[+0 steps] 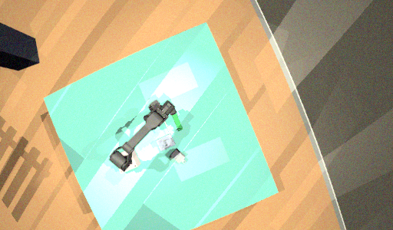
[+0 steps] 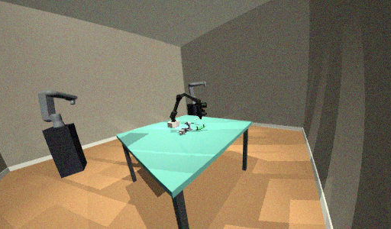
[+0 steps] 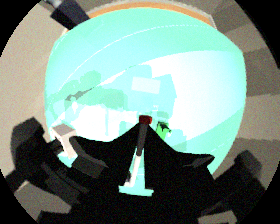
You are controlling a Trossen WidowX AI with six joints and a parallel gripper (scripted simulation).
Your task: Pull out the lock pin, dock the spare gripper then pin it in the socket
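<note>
The green bar lies 7 cm ahead of my gripper tip, 8 cm to the right of it and 7 cm below it. The rest, counted from my gripper tip: spare gripper: 3 cm ahead, 32 cm to the right, 7 cm below; grey mount: 3 cm behind, 20 cm to the right, 4 cm below.
</note>
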